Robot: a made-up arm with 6 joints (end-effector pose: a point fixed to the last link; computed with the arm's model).
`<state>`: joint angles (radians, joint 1 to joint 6).
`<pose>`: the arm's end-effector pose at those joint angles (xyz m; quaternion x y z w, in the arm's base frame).
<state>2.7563 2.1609 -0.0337 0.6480 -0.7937 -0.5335</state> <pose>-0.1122 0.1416 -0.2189 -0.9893 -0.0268 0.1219 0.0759</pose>
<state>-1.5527 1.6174 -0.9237 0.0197 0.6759 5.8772</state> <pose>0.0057 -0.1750 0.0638 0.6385 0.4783 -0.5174 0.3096</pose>
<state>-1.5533 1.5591 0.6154 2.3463 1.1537 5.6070</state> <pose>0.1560 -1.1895 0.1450 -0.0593 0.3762 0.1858 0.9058</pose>
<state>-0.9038 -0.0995 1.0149 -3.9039 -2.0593 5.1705</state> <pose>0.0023 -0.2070 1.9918 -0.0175 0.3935 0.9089 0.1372</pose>
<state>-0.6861 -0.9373 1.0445 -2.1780 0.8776 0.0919</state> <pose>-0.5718 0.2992 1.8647 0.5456 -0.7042 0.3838 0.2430</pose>
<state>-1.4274 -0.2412 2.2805 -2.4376 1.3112 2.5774</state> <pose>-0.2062 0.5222 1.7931 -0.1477 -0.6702 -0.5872 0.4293</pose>
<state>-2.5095 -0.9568 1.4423 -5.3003 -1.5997 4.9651</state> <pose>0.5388 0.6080 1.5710 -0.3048 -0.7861 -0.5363 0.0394</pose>
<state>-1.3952 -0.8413 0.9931 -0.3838 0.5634 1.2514</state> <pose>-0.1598 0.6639 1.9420 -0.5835 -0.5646 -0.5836 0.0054</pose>
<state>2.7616 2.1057 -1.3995 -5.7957 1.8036 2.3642</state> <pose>0.0086 -0.1050 0.4466 0.2654 0.4697 -0.5675 0.6220</pose>
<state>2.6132 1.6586 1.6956 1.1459 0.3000 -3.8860</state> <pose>-1.4381 0.7750 0.9067 -0.1392 -0.9642 -0.2200 0.0497</pose>
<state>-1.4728 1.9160 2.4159 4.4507 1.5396 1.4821</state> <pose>-0.0718 -1.3123 0.9831 0.1386 -0.2831 -0.9449 0.0882</pose>
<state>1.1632 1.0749 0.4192 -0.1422 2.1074 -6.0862</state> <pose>0.5486 1.2070 0.9209 0.3080 -0.5778 0.2962 0.6954</pose>
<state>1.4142 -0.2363 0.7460 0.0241 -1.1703 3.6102</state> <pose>0.0888 0.5330 1.9367 0.7277 0.6369 0.0825 0.2408</pose>
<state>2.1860 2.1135 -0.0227 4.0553 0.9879 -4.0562</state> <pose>-0.0264 0.2744 -0.2040 -0.9602 0.1269 0.0681 0.2394</pose>
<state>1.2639 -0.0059 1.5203 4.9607 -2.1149 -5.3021</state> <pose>-0.1248 0.1745 1.9386 -0.3488 -0.3525 0.8619 0.1061</pose>
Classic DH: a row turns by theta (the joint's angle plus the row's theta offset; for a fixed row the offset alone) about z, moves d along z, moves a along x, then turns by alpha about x. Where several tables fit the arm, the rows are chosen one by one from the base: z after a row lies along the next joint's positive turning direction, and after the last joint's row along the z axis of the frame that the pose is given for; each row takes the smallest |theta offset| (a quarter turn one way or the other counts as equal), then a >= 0, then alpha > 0; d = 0 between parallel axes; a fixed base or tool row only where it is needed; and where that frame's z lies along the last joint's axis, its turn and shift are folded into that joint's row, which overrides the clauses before.
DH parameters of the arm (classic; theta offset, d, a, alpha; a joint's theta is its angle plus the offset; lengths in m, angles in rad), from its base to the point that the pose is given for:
joint 1: 0 0.78 0.18 -1.5708
joint 2: -1.5708 0 0.565 3.1416
joint 3: 0 0 0.118 -1.5708
joint 4: 0 -0.698 0 1.5708
joint 5: 0 0 0 -1.5708
joint 6: 1.5708 -0.207 0 1.5708
tool (fixed): -1.5708 0 0 0

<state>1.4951 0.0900 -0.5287 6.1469 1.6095 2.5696</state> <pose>0.1021 0.9752 1.2056 -0.5602 -0.6219 -0.1584 0.5238</pose>
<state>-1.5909 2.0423 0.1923 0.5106 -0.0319 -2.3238</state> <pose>-0.0141 -0.5417 -0.3774 -0.6754 -0.0162 0.7103 0.1975</pose>
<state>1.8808 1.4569 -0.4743 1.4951 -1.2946 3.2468</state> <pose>0.0147 0.6049 0.1019 -0.2409 0.0956 0.0948 0.9612</pose>
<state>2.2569 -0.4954 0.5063 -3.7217 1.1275 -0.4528</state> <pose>-0.3123 0.2196 1.9192 -0.1775 -0.9127 0.3653 0.0459</pose>
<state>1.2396 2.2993 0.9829 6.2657 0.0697 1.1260</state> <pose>0.3116 0.9053 -0.4382 -0.6366 0.1558 0.6507 0.3836</pose>
